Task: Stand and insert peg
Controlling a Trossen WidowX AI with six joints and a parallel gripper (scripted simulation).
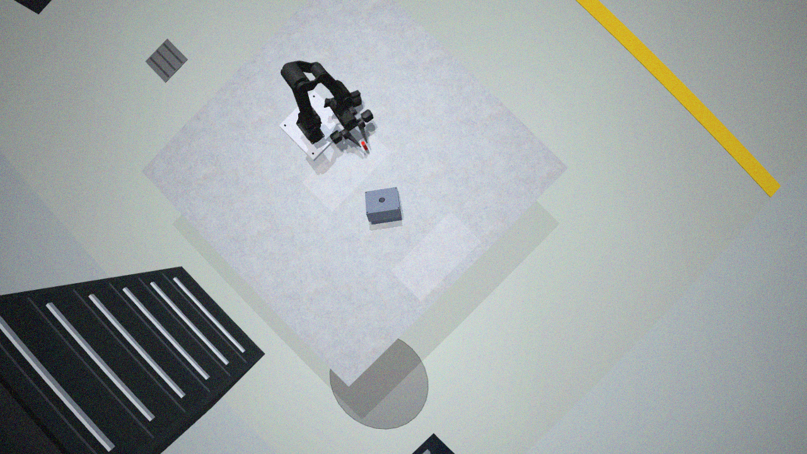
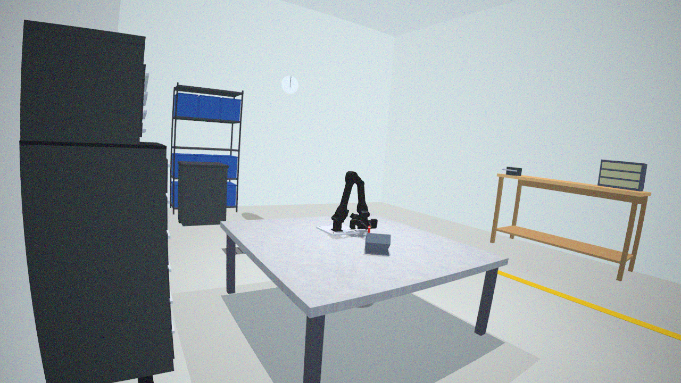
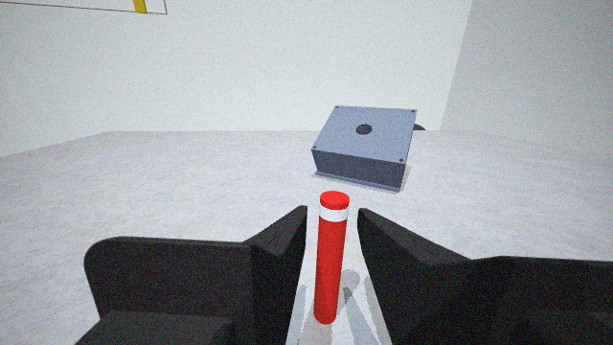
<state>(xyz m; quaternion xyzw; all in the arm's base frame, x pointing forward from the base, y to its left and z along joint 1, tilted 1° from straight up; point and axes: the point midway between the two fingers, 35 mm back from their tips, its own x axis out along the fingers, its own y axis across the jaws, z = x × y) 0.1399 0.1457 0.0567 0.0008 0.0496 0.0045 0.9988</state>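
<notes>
Now: the red peg 1 cm below my gripper tip. Round my gripper tip: blue-grey sloped panel (24 cm ahead, 7 cm to the right, 1 cm below).
</notes>
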